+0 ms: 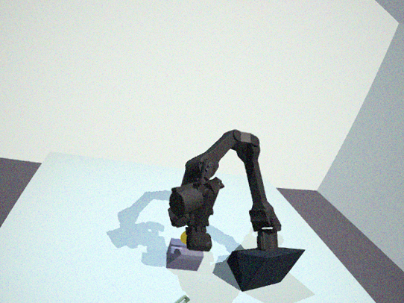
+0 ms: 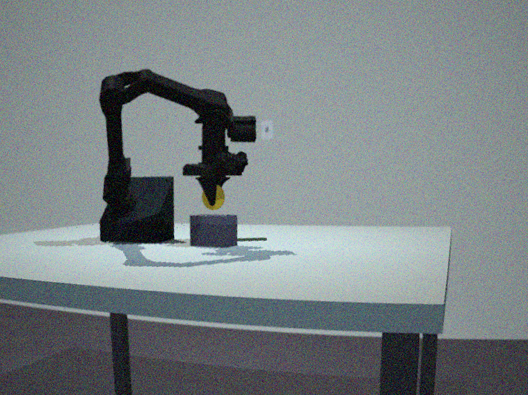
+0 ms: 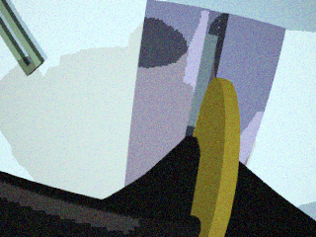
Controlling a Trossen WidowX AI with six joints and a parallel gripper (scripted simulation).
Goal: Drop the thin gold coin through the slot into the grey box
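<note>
Right now my gripper tip is 20 mm below the coin.
</note>
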